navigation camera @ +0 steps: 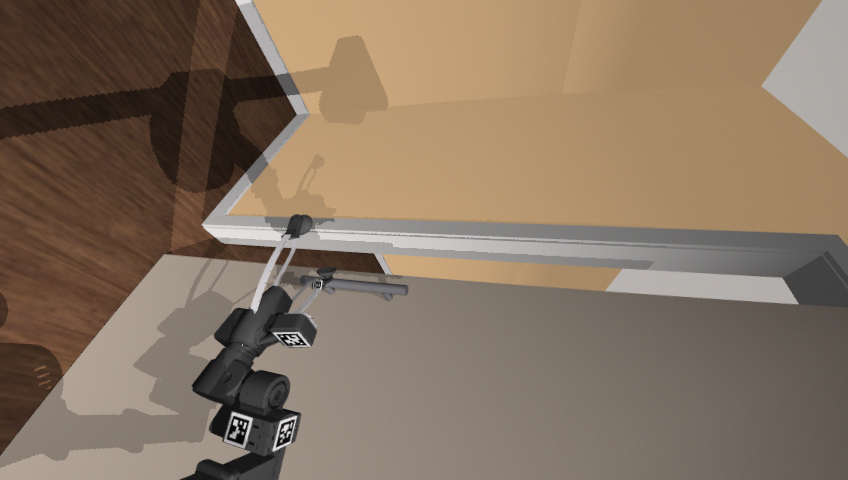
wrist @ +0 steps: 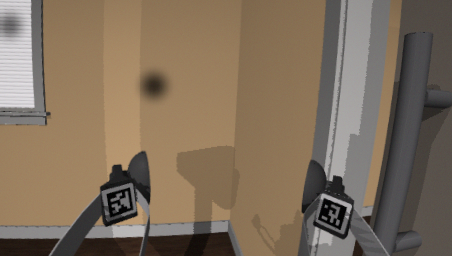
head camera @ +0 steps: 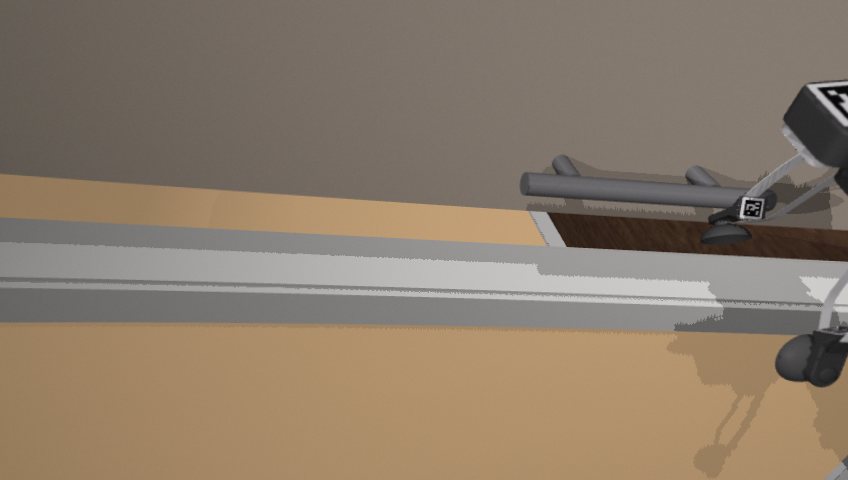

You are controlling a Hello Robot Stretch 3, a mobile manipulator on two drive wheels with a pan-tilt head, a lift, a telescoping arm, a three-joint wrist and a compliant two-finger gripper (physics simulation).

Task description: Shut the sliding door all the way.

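Frame: origin at the robot's base, x ahead, y right, z down, level; centimetres.
Seen in the pictures: gripper, fingertip midpoint: (navigation camera: 319,243) (wrist: 226,174) (head camera: 746,305).
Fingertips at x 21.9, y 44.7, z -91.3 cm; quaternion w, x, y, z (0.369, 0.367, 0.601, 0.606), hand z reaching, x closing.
A point is followed by its place in that frame.
The sliding door (head camera: 297,89) @(x 10.7, y 68.0, z -129.7 cm) (navigation camera: 535,386) @(x 0.3, y 65.2, z -135.3 cm) (wrist: 440,190) @(x 14.5, y 69.1, z -88.3 cm) is a flat grey-brown panel. A dark grey bar handle (head camera: 624,188) @(x 16.9, y 62.9, z -93.8 cm) (navigation camera: 368,286) @(x 17.3, y 62.7, z -95.2 cm) (wrist: 410,125) @(x 16.7, y 63.0, z -95.8 cm) stands out from it on two posts, near its edge. Between the door edge and the light grey door frame (head camera: 357,267) @(x 37.8, y 85.8, z -119.2 cm) (navigation camera: 476,246) @(x 37.9, y 85.5, z -120.1 cm) (wrist: 357,100) @(x 37.5, y 86.7, z -98.0 cm), a strip of tan wall and dark floor shows. My gripper (head camera: 761,296) @(x 21.9, y 44.7, z -91.3 cm) (navigation camera: 314,248) @(x 21.9, y 44.7, z -91.3 cm) (wrist: 226,174) @(x 21.9, y 44.7, z -91.3 cm) is open, its fingers wide apart and nothing between them. In the wrist view the handle is to the right of both fingers. In the head view one fingertip overlaps the handle's right end; contact cannot be told.
A tan wall (head camera: 357,404) @(x 64.0, y 88.6, z -116.3 cm) (navigation camera: 535,160) @(x 78.1, y 92.5, z -140.6 cm) (wrist: 190,45) @(x 138.8, y 77.6, z -125.4 cm) stands beyond the frame. Dark wood floor (navigation camera: 59,237) @(x 18.3, y 43.3, z 0.0 cm) shows at the left of the navigation view. A window with blinds (wrist: 15,65) @(x 164.8, y -19.0, z -109.6 cm) is at the wrist view's upper left. Shadows of the robot fall on the wall and door.
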